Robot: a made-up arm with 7 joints.
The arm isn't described. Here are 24 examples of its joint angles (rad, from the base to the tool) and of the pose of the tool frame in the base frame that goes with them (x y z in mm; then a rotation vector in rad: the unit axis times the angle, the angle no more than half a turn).
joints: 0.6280 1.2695 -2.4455 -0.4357 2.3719 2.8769 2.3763
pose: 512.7 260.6 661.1 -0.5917 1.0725 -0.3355
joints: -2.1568 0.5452 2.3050 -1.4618 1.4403 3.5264 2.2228
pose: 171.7 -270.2 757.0 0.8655 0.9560 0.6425
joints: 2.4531 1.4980 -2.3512 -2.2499 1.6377 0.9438 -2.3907
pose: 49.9 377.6 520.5 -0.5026 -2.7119 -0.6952
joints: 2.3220 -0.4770 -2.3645 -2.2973 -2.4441 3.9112 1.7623
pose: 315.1 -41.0 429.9 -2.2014 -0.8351 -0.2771
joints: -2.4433 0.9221 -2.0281 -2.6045 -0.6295 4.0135 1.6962
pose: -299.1 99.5 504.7 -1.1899 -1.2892 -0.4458
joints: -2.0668 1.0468 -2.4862 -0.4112 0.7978 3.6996 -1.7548
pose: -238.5 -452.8 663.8 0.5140 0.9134 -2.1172
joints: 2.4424 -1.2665 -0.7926 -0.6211 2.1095 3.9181 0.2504
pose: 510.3 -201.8 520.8 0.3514 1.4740 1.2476
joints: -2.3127 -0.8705 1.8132 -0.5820 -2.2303 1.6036 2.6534
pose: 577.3 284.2 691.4 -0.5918 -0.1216 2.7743
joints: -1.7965 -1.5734 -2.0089 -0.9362 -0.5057 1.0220 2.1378
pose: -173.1 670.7 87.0 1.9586 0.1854 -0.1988
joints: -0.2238 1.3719 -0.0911 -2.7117 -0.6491 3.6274 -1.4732
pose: 289.9 -40.7 18.2 -1.6820 -1.9498 0.0547
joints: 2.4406 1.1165 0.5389 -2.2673 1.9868 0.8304 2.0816
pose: -435.3 28.3 83.8 0.1578 -0.5262 -0.1581
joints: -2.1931 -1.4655 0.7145 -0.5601 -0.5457 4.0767 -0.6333
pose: 423.7 442.4 383.4 -1.0726 1.6568 0.2901
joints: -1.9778 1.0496 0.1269 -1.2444 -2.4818 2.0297 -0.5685
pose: -191.0 -643.0 172.2 1.6821 0.5089 -2.0040
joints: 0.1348 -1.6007 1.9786 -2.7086 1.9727 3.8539 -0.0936
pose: -239.4 180.6 241.0 -1.2827 -0.3939 -2.4000
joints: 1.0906 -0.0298 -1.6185 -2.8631 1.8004 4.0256 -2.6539
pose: 125.0 -149.5 475.9 2.3911 0.2388 -0.6107
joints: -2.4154 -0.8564 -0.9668 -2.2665 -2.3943 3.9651 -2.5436
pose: -52.7 191.6 576.1 -1.3835 -1.8820 1.9623
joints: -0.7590 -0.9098 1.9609 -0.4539 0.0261 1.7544 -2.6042
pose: -350.4 559.6 677.0 -1.2165 1.6785 0.2678
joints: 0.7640 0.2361 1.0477 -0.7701 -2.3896 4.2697 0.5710
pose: 16.8 268.7 778.6 1.1710 -1.6942 -1.7324
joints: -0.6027 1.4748 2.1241 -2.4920 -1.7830 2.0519 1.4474
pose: 245.8 156.3 494.1 -2.1291 -0.6925 -0.7679
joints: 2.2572 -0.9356 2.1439 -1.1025 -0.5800 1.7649 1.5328
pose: 156.7 -687.2 462.9 0.1041 -1.8275 -0.0808
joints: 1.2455 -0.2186 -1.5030 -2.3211 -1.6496 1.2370 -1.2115
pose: 360.4 -169.5 447.1 1.3534 1.2583 -1.8373
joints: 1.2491 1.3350 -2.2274 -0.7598 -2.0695 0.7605 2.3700
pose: 355.2 552.0 626.7 -2.1963 -0.1110 2.1043
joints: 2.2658 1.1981 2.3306 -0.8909 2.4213 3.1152 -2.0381
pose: -498.1 179.0 622.0 -0.7889 -0.4532 2.0887
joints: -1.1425 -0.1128 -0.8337 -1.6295 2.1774 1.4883 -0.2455
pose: -196.0 -377.9 731.2 -0.7811 0.7410 -2.0182
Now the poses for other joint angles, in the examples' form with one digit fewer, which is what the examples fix.
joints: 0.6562 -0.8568 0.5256 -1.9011 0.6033 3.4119 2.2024
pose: -170 42 811 -0.720 0.529 0.383
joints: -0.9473 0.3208 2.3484 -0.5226 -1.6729 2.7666 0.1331
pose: 77 25 979 0.912 0.305 2.851
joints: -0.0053 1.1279 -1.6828 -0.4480 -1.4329 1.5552 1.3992
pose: 668 -195 608 -0.242 -0.478 0.928
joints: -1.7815 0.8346 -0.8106 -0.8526 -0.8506 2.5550 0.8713
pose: -280 -617 565 0.586 -1.503 -0.262
